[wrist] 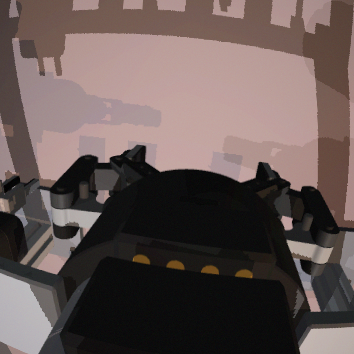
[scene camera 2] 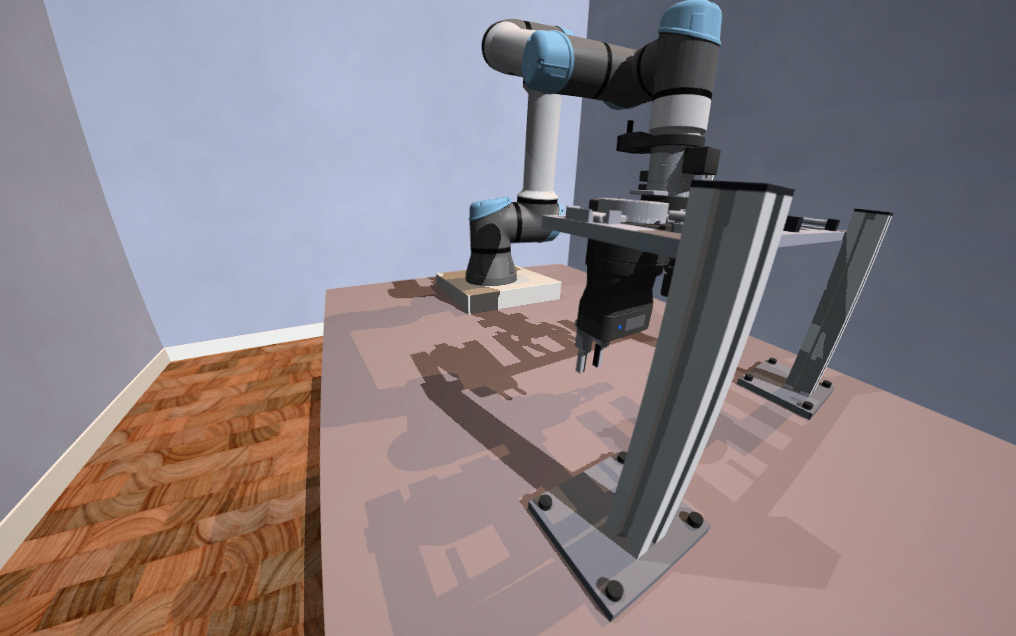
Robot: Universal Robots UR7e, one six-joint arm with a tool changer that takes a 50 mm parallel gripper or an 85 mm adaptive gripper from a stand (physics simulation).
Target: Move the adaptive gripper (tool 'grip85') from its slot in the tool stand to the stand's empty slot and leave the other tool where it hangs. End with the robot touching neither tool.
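Frame: origin at the arm's base, x right, y up, z back, level; centimetres.
Seen in the pictures: hand, tool point: (scene camera 2: pixel 669 183); arm's base, link origin: (scene camera 2: pixel 491 279).
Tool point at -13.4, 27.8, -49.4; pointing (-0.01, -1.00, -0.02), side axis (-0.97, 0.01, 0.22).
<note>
Offsets run from my tool point to a thing's top centre, as dx, dy, dz. "*": to the spot under its first point. Level surfaces: height alone.
The adaptive gripper (scene camera 2: pixel 665 277) (wrist: pixel 200 167) is on the arm, with its fingers spread wide and empty. In the scene view it is below the rail of the tool stand (scene camera 2: pixel 813 238), mostly hidden behind the near post. In the wrist view its dark body is between two pale slot plates (wrist: pixel 25 305) (wrist: pixel 327 340). The arm's coupling (scene camera 2: pixel 667 168) is just above the rail's middle part; I cannot tell whether the tool is fully seated. The other tool, the parallel gripper (scene camera 2: pixel 616 292), hangs upright in the near slot. No tool shows under the rail's far end.
The near post {* +20.0, -11.1, -25.9} (scene camera 2: pixel 693 360) and far post {* -24.9, -14.1, -15.5} (scene camera 2: pixel 843 300) hold up the rail. Their bolted foot plates (scene camera 2: pixel 577 540) (scene camera 2: pixel 772 390) rest on the pink table {dy -32.4} (scene camera 2: pixel 419 592). The robot's base (scene camera 2: pixel 491 258) stands at the back on a pale block (scene camera 2: pixel 528 296).
</note>
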